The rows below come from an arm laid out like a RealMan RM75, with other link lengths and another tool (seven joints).
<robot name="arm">
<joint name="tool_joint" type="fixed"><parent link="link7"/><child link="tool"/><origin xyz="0.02 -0.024 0.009" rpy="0 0.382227 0.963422"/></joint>
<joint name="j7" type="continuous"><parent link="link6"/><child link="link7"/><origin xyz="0 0 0.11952"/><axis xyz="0 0 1"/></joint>
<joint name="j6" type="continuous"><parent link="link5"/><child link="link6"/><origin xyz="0 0 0"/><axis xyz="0 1 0"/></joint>
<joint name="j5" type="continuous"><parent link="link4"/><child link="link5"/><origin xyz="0 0 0.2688"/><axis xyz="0 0 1"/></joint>
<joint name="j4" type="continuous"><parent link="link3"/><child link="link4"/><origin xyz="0 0 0"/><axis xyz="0 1 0"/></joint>
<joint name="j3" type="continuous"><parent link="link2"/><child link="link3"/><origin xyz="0 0 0.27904"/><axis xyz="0 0 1"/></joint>
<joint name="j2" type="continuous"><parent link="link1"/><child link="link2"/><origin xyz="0 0 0"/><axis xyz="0 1 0"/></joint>
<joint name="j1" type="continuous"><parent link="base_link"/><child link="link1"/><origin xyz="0 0 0.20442"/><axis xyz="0 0 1"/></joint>
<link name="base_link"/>
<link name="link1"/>
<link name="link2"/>
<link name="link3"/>
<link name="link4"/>
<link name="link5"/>
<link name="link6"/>
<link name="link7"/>
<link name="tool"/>
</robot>
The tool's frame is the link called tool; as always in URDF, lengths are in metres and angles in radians. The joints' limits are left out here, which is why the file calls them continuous.
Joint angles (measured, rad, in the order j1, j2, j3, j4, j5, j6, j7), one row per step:
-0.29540 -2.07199 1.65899 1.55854 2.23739 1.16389 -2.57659
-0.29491 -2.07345 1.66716 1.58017 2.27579 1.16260 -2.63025
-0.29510 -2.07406 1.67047 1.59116 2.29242 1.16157 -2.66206
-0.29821 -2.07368 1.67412 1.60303 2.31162 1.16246 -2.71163
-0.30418 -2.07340 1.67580 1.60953 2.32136 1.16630 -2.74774
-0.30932 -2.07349 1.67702 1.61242 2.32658 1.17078 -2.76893
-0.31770 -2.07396 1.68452 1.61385 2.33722 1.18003 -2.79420
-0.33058 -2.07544 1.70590 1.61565 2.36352 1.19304 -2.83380
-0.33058 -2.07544 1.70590 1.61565 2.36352 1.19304 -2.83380
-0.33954 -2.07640 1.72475 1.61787 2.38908 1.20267 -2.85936
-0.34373 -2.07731 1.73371 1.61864 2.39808 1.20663 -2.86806
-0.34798 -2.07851 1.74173 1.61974 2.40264 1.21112 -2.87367
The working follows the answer.
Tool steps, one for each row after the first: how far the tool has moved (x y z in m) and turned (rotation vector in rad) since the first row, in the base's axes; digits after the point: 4 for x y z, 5 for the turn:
0.0027 -0.0002 0.0020 0.01864 0.01219 0.02434
0.0043 -0.0002 0.0033 0.02906 0.01328 0.04098
0.0063 0.0001 0.0050 0.04063 0.01131 0.07033
0.0086 0.0006 0.0058 0.04483 0.00727 0.09138
0.0104 0.0008 0.0059 0.04462 0.00543 0.10335
0.0129 0.0003 0.0037 0.03728 0.01109 0.11472
0.0170 -0.0016 -0.0022 0.02435 0.03083 0.12722
0.0170 -0.0016 -0.0022 0.02435 0.03083 0.12722
0.0199 -0.0034 -0.0068 0.01666 0.05328 0.13055
0.0217 -0.0043 -0.0092 0.01172 0.06190 0.12934
0.0241 -0.0055 -0.0116 0.00471 0.06743 0.12600

Tool pose at each row, in the base's axes (x y z in m, rotation vector in rad; rounded; the steps above come from the unrounded poses):
-0.1512 0.3992 -0.0614 -2.78197 0.54678 -0.39425
-0.1485 0.3990 -0.0594 -2.77213 0.51623 -0.36531
-0.1469 0.3990 -0.0581 -2.76493 0.49371 -0.35635
-0.1449 0.3993 -0.0564 -2.75703 0.45292 -0.34841
-0.1426 0.3998 -0.0556 -2.75408 0.42292 -0.34776
-0.1408 0.4000 -0.0555 -2.75492 0.40579 -0.34769
-0.1383 0.3994 -0.0577 -2.76492 0.39051 -0.34020
-0.1342 0.3976 -0.0636 -2.78486 0.37611 -0.31527
-0.1342 0.3976 -0.0636 -2.78486 0.37611 -0.31527
-0.1313 0.3958 -0.0682 -2.79961 0.37552 -0.28656
-0.1295 0.3948 -0.0706 -2.80692 0.37860 -0.27673
-0.1272 0.3937 -0.0730 -2.81507 0.38385 -0.27230

